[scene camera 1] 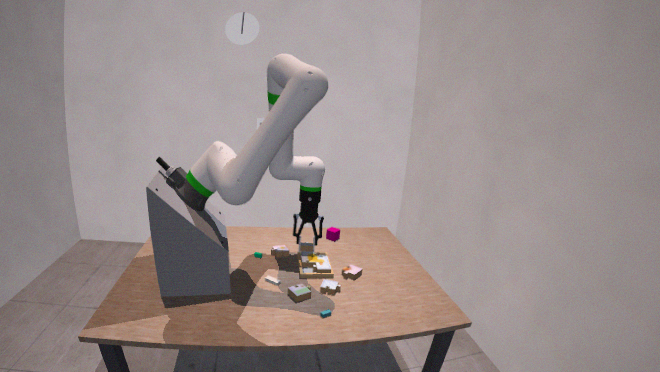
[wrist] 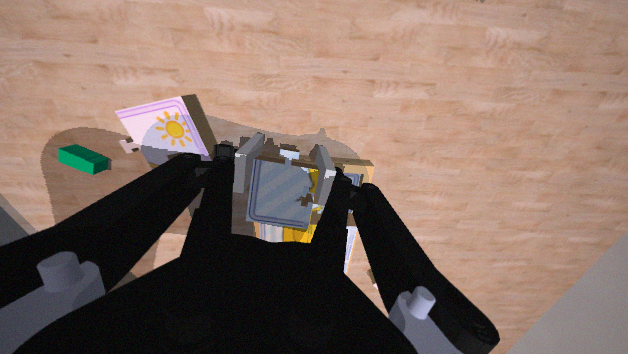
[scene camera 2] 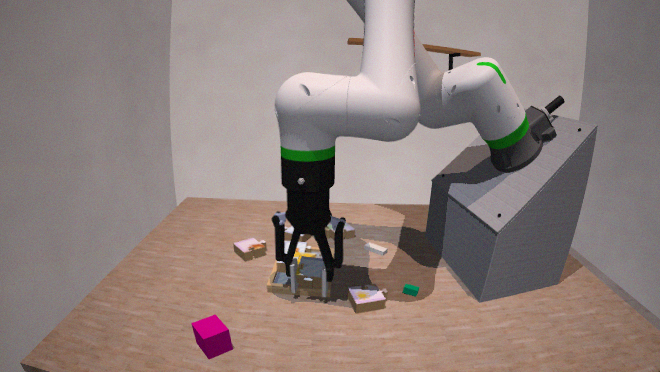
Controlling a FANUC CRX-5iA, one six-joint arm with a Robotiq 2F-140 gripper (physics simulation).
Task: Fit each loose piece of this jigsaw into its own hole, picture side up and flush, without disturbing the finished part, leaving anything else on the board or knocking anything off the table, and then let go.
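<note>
My gripper (scene camera 1: 307,243) (scene camera 2: 309,278) (wrist: 289,153) is shut on a blue-grey corner piece (scene camera 1: 306,248) (scene camera 2: 312,268) (wrist: 279,192), picture side up. It holds the piece above one corner area of the jigsaw board (scene camera 1: 317,276) (scene camera 2: 272,288) (wrist: 366,169); the exact gap is hidden. The finished part (scene camera 1: 323,263) shows yellow and white. Loose on the table are a sun piece (scene camera 1: 280,251) (scene camera 2: 367,299) (wrist: 175,129), a pink piece with orange (scene camera 1: 352,272) (scene camera 2: 249,249), a whitish piece (scene camera 1: 330,286) and a piece with a green stripe (scene camera 1: 299,293), partly hidden behind the gripper in scene camera 2.
A magenta cube (scene camera 1: 333,234) (scene camera 2: 212,336) stands beyond the board. A green block (scene camera 1: 258,255) (scene camera 2: 411,290) (wrist: 82,159) lies near the sun piece. A white block (scene camera 1: 272,281) (scene camera 2: 376,248) and a teal block (scene camera 1: 326,313) lie on the table. The robot's grey pedestal (scene camera 1: 192,255) (scene camera 2: 535,220) stands to one side.
</note>
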